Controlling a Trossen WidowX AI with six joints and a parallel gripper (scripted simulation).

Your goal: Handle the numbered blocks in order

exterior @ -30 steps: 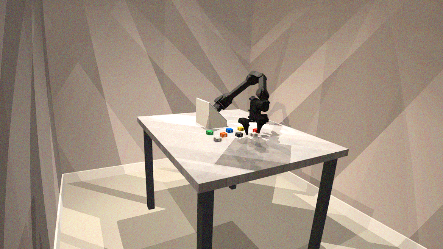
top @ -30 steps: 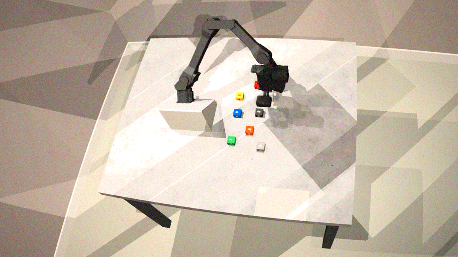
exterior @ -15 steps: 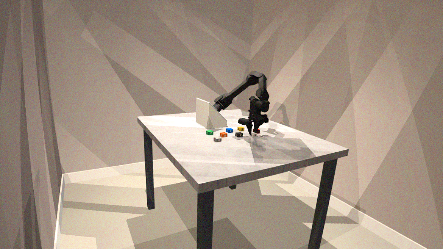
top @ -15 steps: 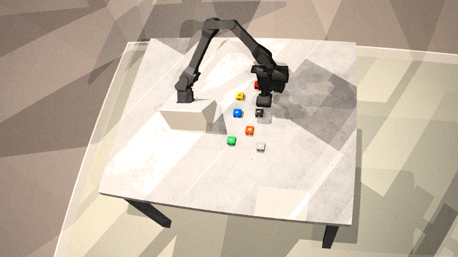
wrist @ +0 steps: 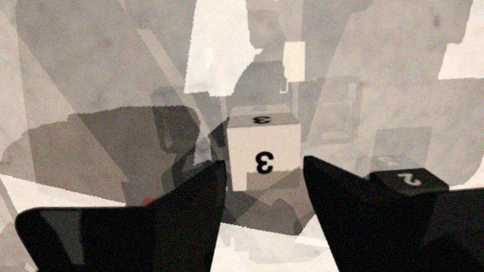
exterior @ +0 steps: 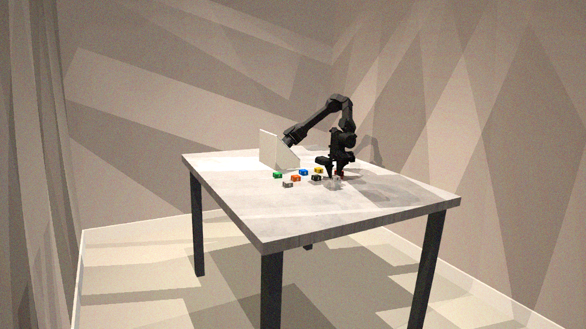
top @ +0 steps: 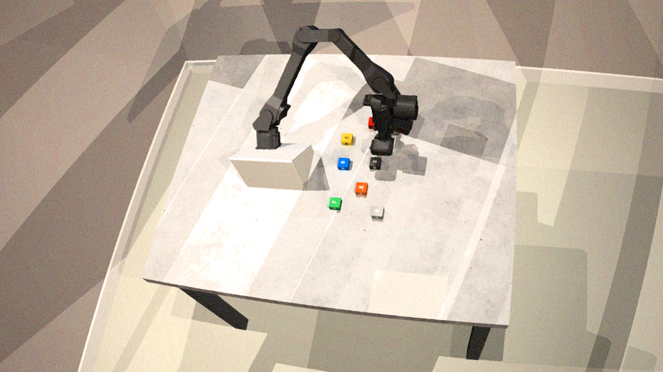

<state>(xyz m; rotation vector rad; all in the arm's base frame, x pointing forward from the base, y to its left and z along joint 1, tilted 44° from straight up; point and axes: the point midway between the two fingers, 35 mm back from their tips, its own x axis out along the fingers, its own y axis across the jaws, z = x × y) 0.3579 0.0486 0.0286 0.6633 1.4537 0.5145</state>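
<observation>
The white 3 block is 10 mm ahead of my gripper tip. The rest, counted from my gripper tip: yellow block 130 mm behind, 10 mm to the left; then dark grey 2 block 80 mm to the right, 30 mm behind; then red 4 block 70 mm to the left, 50 mm behind.
</observation>
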